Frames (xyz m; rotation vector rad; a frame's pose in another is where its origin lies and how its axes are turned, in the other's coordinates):
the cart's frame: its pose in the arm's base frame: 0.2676 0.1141 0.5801 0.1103 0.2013 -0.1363
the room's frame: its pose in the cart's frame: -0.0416 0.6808 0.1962 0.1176 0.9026 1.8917
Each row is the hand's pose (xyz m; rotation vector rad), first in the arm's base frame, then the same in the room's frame.
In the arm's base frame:
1: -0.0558 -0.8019 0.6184 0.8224 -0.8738 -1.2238
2: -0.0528 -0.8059 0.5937 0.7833 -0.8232 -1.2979
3: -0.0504 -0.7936 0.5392 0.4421 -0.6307 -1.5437
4: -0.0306 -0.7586 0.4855 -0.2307 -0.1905 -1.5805
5: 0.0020 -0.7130 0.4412 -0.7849 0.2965 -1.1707
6: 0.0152 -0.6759 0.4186 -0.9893 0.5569 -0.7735
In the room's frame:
1: -1.2090 0.4232 -1.0216 0.0679 2.3219 1.6157
2: -1.2112 0.4037 -1.0374 0.0079 2.2360 1.6642
3: -1.1954 0.3590 -1.0669 -0.0696 1.7734 1.9400
4: -1.1665 0.2991 -1.0760 -0.0631 0.9631 2.4878
5: -1.1345 0.2359 -1.0664 0.0430 0.1107 3.0623
6: -1.1043 0.2030 -1.0585 -0.1223 0.3561 -2.8447

